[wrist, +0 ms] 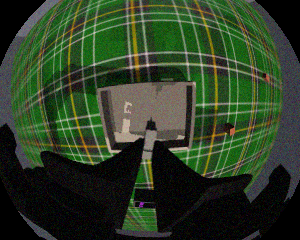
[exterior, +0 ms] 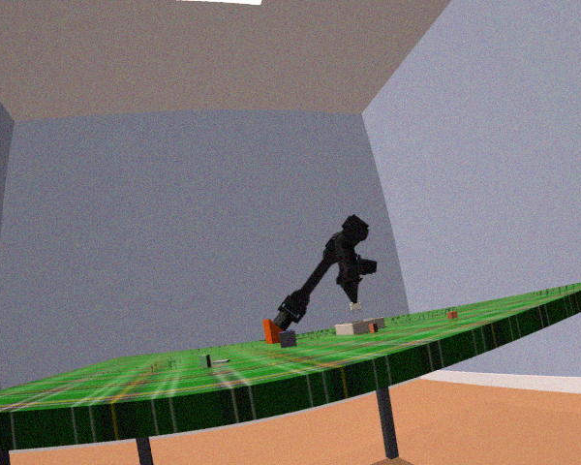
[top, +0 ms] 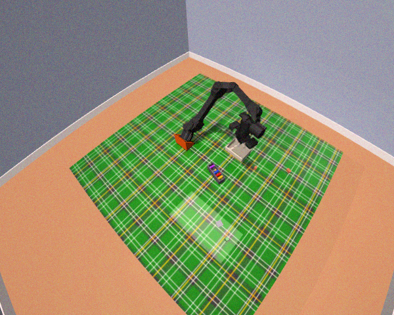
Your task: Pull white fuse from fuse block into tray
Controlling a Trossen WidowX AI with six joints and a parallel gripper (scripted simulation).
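Right now my gripper tip is 1 cm above the white fuse. From my gripper tip the other things lie so: grey piece (13 cm ahead, 44 cm to the right, 8 cm below); then green piece (20 cm ahead, 49 cm to the right, 7 cm below); then tray (8 cm below).
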